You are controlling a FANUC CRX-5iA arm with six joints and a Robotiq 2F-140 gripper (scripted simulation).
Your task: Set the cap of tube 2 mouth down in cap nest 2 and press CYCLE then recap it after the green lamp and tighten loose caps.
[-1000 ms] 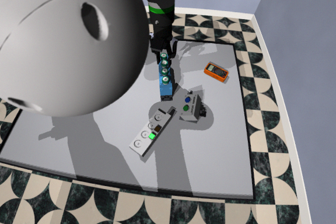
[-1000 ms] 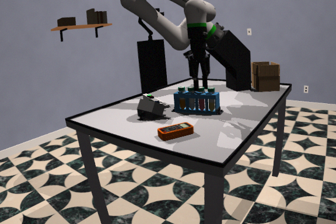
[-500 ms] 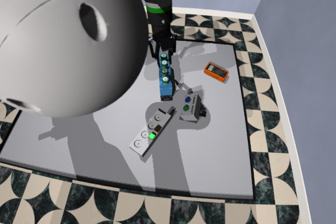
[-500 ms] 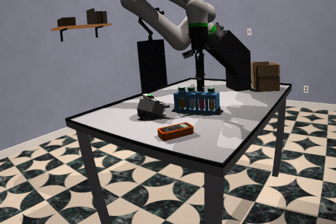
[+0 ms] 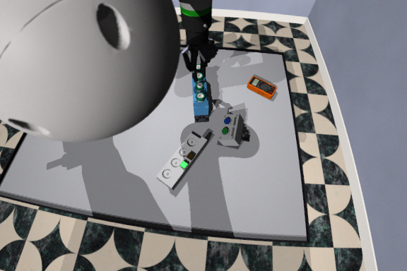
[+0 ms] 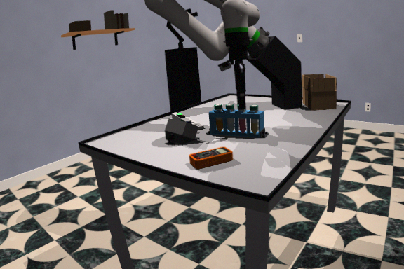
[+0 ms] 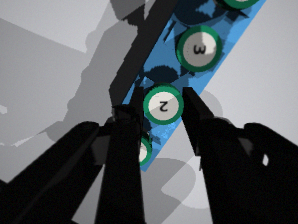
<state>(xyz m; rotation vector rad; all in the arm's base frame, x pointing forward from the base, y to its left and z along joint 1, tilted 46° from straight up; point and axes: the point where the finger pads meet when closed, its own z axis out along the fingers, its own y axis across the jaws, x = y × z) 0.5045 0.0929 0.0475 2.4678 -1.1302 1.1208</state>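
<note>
Now: hand 3 cm above the cap. Round my hand: green ready key: 9 cm ahead, 24 cm to the right, 8 cm below; then blue cycle key: 10 cm ahead, 19 cm to the right, 8 cm below; then key housing: 11 cm ahead, 22 cm to the right, 9 cm below.
</note>
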